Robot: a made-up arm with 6 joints. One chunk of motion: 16 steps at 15 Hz.
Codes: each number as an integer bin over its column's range. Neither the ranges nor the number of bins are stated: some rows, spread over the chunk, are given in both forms.
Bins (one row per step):
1: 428 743 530 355 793 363
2: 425 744 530 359 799 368
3: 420 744 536 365 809 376
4: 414 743 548 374 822 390
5: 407 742 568 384 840 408
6: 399 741 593 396 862 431
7: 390 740 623 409 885 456
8: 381 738 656 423 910 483
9: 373 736 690 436 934 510
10: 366 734 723 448 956 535
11: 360 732 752 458 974 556
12: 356 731 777 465 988 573
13: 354 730 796 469 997 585
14: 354 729 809 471 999 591
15: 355 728 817 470 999 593
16: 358 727 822 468 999 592
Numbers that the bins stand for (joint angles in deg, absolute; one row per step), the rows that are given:
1: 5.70 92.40 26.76 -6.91 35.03 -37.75
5: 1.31 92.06 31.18 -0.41 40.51 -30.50
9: -5.79 90.01 45.39 11.25 51.45 -14.06
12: -9.33 88.30 55.52 17.76 57.74 -3.91
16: -8.92 86.93 60.76 18.43 59.02 -0.85
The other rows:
2: 5.07 92.74 26.76 -6.01 35.73 -36.95
3: 4.03 92.74 27.46 -4.67 36.90 -35.66
4: 2.77 92.40 28.85 -2.65 38.41 -33.40
6: -0.36 91.72 34.09 2.28 43.07 -26.80
7: -2.24 91.38 37.59 5.20 45.75 -22.77
8: -4.12 90.69 41.43 8.34 48.66 -18.41
10: -7.25 89.32 49.23 13.95 54.01 -10.03
11: -8.50 88.64 52.61 16.19 56.11 -6.65
13: -9.75 87.96 57.73 18.66 58.79 -1.97
14: -9.75 87.62 59.25 19.10 59.02 -1.01
15: -9.54 87.27 60.18 18.88 59.02 -0.69

